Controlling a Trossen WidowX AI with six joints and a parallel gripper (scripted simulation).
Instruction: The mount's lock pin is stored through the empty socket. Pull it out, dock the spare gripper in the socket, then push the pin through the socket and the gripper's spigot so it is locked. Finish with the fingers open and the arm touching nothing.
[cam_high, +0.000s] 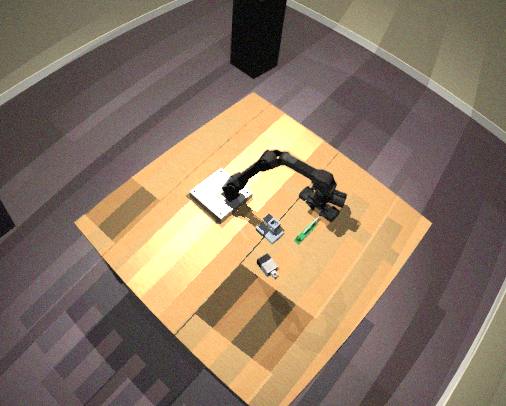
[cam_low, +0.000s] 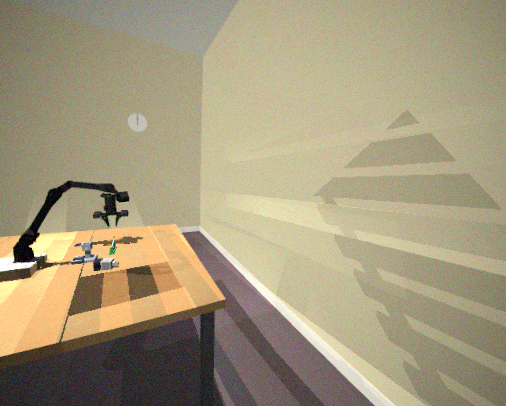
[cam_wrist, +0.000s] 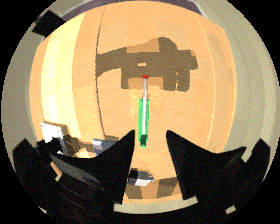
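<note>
The green strip lies 12 cm below my gripper tip and 4 cm to the right of it. Also, from my gripper tip: spare gripper 30 cm to the right, 13 cm below, 1 cm ahead; then grey mount 15 cm to the right, 12 cm behind, 10 cm below.
</note>
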